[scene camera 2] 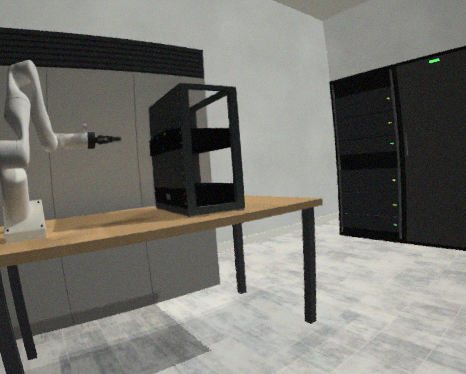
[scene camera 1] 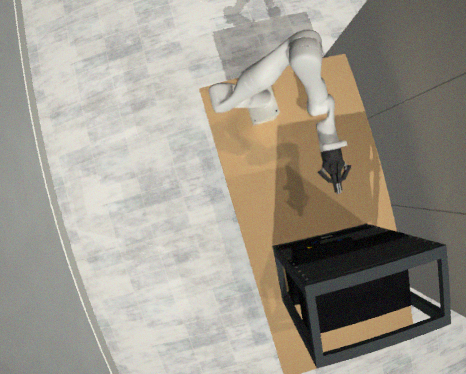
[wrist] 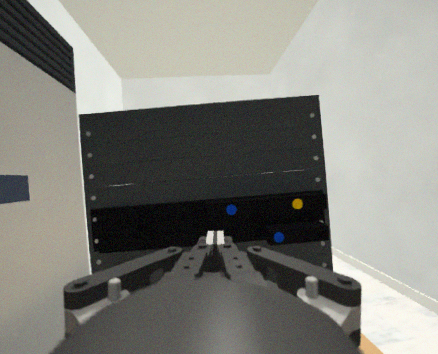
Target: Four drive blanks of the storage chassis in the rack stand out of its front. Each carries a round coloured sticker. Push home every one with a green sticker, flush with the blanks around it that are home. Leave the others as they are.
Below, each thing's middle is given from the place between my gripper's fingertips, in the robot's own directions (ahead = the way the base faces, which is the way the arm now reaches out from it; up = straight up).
Labels:
Now: the rack (scene camera 1: 340,278) 35 cm ahead of my hand, 1 cm to the left of it and 9 cm below it.

